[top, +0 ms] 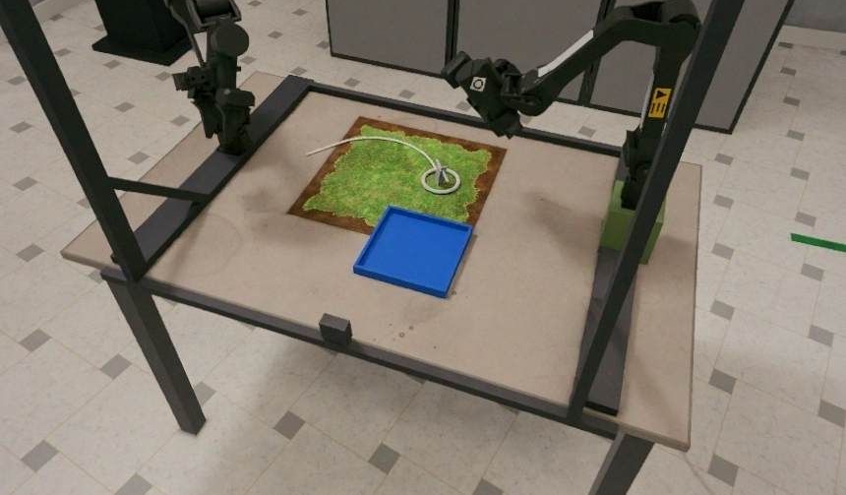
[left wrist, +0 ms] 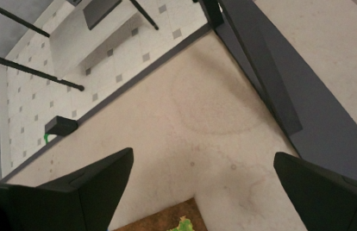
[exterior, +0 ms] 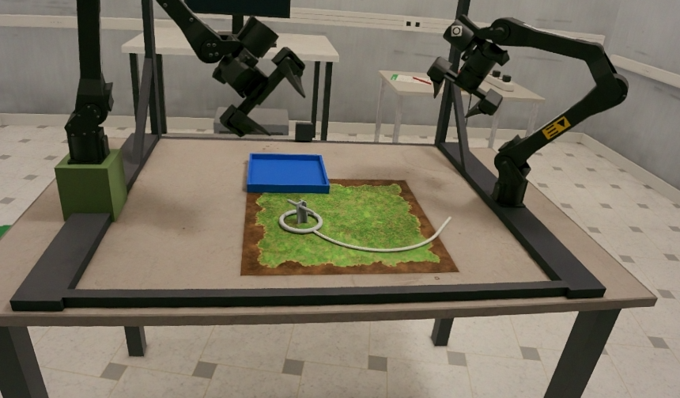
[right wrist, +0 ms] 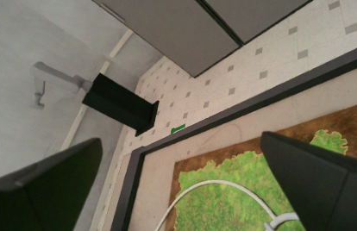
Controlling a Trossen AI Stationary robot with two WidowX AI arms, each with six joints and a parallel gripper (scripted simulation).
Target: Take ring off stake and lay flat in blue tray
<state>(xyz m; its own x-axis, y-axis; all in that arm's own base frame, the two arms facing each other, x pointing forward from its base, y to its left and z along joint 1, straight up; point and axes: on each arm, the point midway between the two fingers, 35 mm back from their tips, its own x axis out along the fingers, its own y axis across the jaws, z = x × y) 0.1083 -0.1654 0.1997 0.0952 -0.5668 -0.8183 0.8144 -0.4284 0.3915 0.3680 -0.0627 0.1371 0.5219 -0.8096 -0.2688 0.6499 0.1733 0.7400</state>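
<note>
The short grey stake is 230 mm below my right hand, 60 mm to the left of it and 20 mm behind it. Also, from my right hand: green grass mat (270 mm below, 140 mm to the left, 30 mm behind); blue tray (250 mm below, 250 mm behind, 40 mm to the left); pale grey ring (250 mm below, 60 mm to the left, 10 mm behind).
</note>
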